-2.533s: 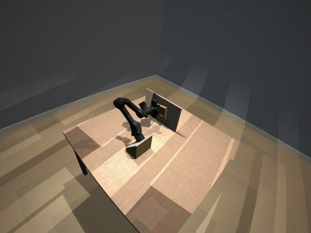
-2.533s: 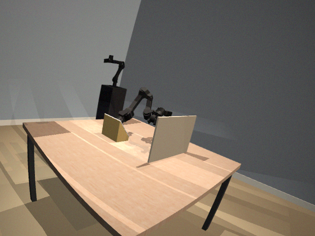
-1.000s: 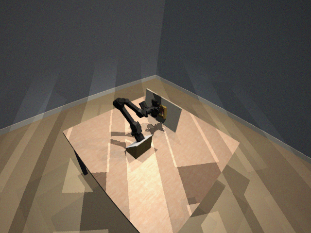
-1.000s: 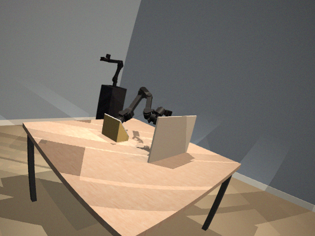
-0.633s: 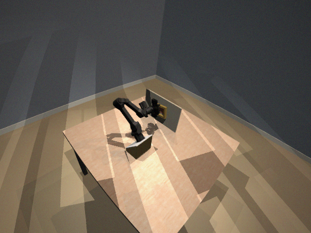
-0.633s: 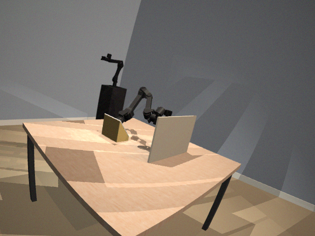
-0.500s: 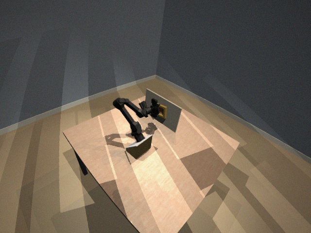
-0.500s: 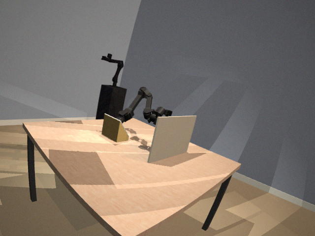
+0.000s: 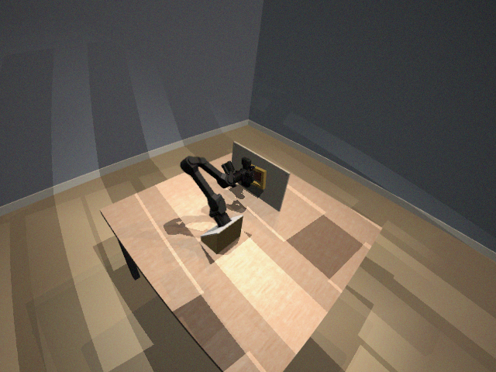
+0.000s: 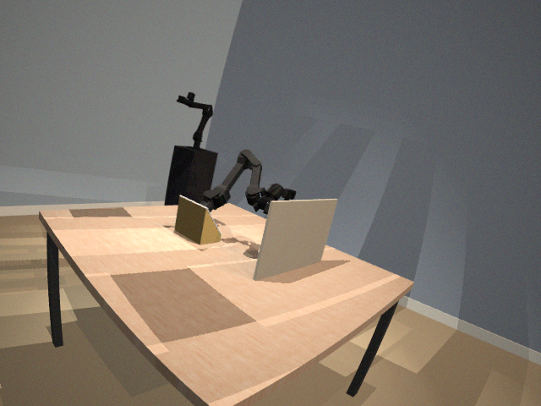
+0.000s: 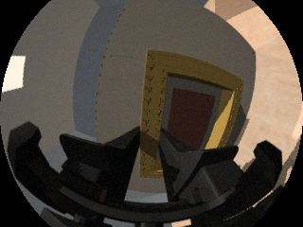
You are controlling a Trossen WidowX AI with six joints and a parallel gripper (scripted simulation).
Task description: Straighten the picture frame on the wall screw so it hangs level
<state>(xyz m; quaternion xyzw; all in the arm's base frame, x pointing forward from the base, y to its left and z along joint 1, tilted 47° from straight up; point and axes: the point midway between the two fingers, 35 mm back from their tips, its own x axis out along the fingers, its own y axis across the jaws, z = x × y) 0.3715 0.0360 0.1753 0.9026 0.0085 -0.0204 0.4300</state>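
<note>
Now: gripper tip 1 cm to the left of the picture frame and 5 cm above it. Round my gripper tip: wall panel: 2 cm ahead, 7 cm below.
</note>
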